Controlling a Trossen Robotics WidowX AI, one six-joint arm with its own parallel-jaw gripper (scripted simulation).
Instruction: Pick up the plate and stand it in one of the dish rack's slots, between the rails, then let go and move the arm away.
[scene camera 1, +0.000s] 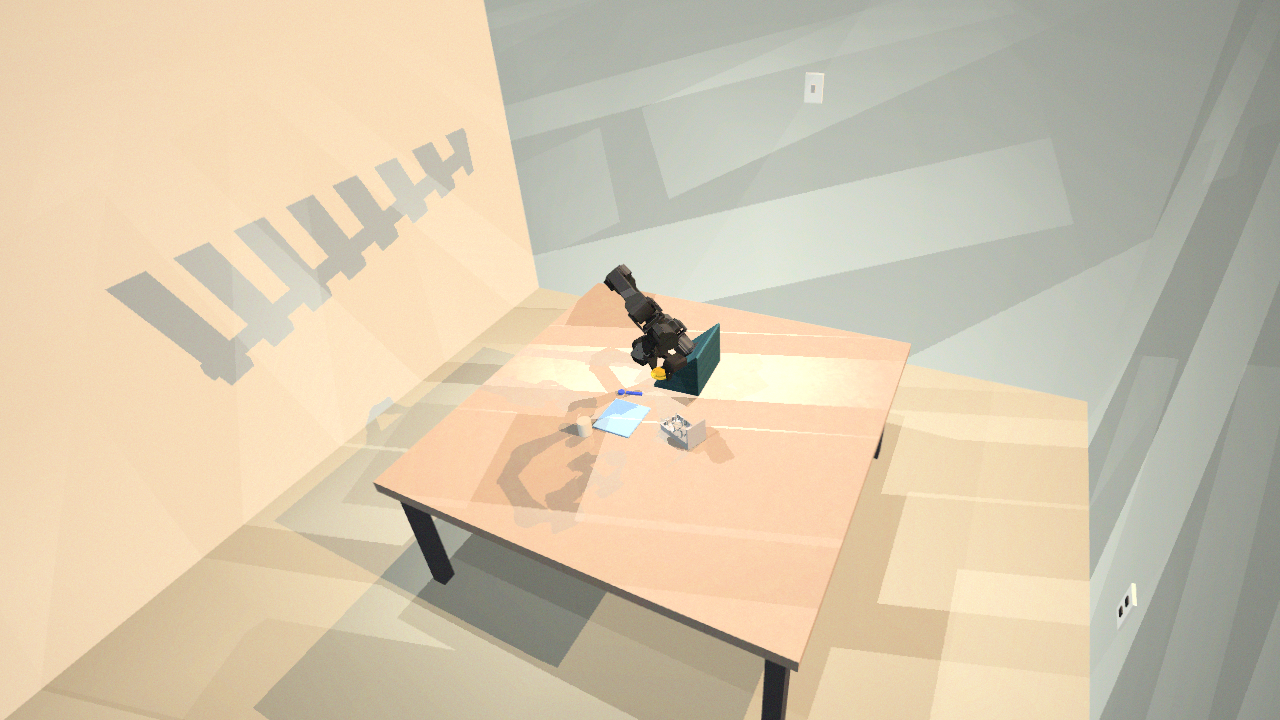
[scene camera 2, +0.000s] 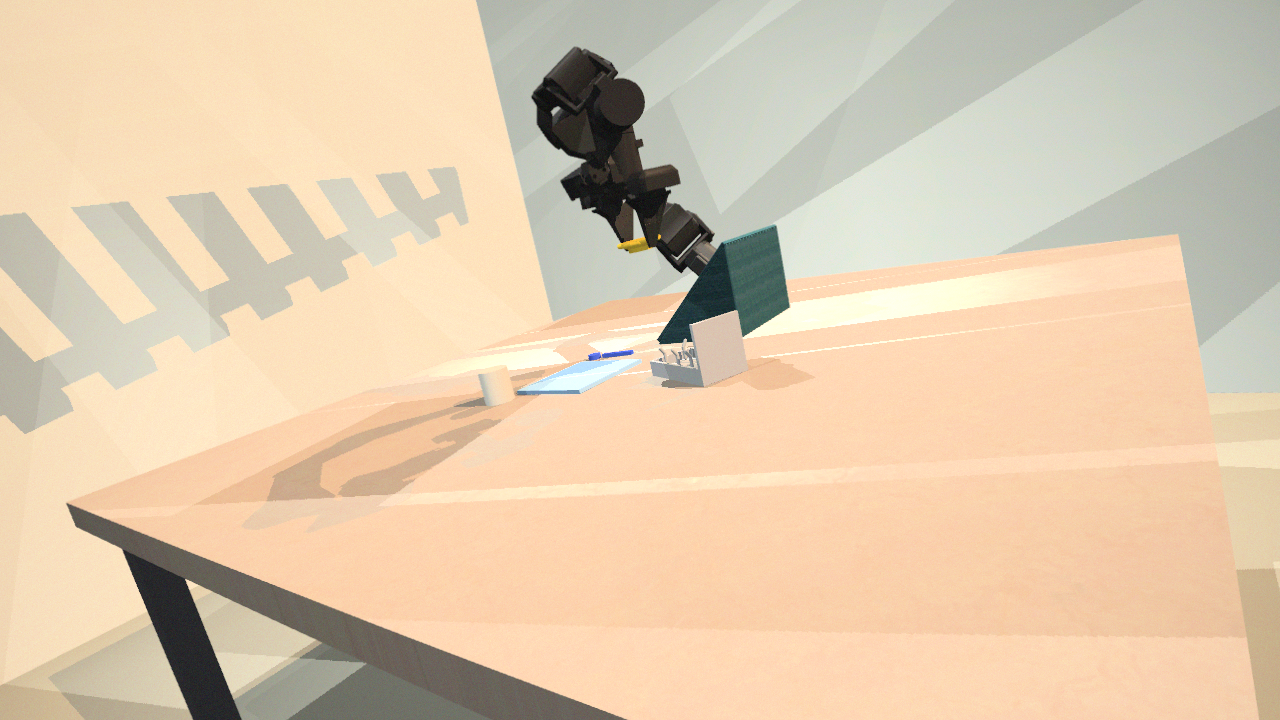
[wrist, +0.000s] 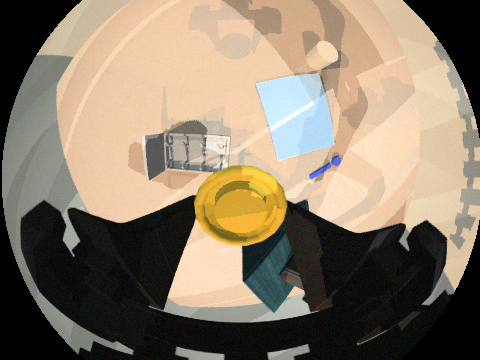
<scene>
gripper: scene camera 1 661, 375; scene camera 2; wrist
dish rack: scene camera 1; scene camera 2 718, 352; wrist
same spot on dish rack: (wrist: 187, 152) = (scene camera 1: 685, 434)
same spot on gripper: (wrist: 335, 264) = (scene camera 2: 613, 210)
</scene>
